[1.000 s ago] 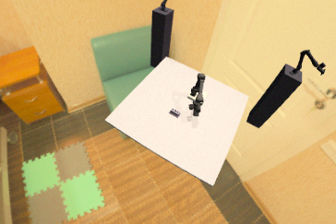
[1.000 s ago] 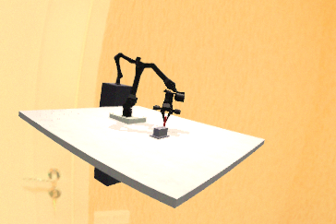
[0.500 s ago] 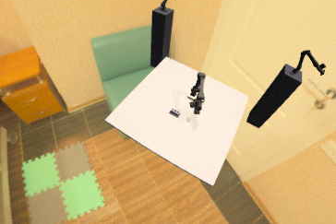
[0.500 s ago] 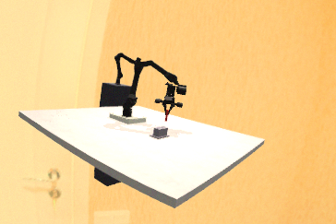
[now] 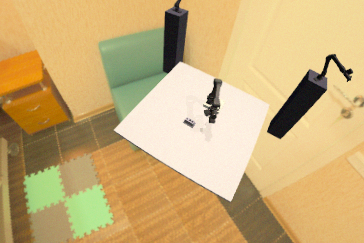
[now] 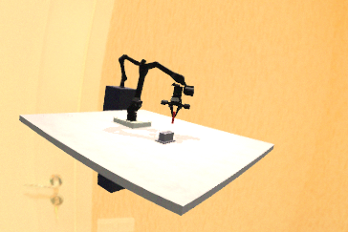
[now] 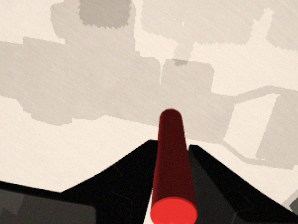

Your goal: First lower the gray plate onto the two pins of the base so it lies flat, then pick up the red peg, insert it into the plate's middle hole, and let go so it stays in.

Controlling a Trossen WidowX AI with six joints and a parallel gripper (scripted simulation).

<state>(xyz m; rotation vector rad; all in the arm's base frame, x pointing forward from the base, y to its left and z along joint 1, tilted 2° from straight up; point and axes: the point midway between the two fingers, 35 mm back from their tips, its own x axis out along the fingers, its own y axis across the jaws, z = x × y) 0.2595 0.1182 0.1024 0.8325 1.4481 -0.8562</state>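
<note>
The gray plate lies 18 cm to the right of my gripper tip, 9 cm ahead of it and 7 cm below it. Also, from my gripper tip: gray base: 18 cm to the right, 11 cm below, 9 cm ahead.
</note>
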